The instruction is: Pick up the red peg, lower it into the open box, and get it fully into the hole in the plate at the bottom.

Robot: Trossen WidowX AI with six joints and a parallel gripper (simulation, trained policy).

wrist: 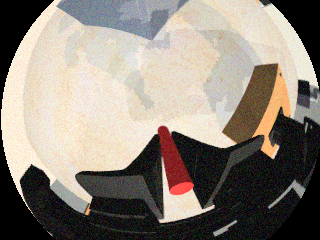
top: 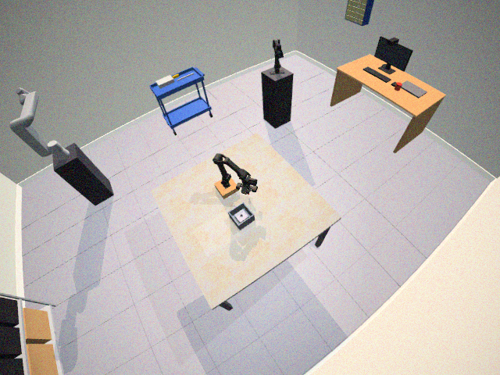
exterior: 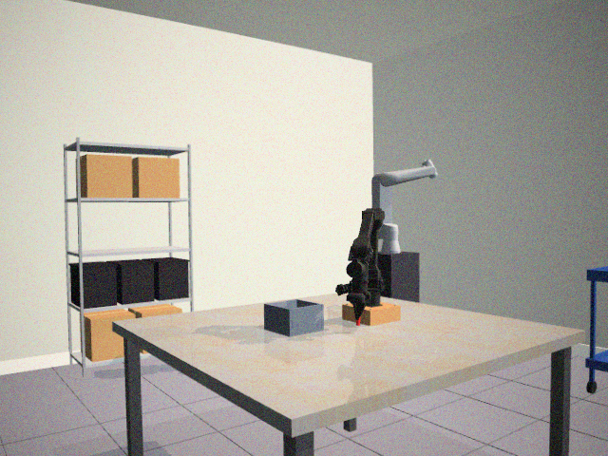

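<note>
Now: the plate 18 cm to the right of my gripper tip and 16 cm ahead of it. From my gripper tip the other things lie so: grey box (18 cm to the right, 16 cm ahead, 2 cm below); then red peg (2 cm above).
</note>
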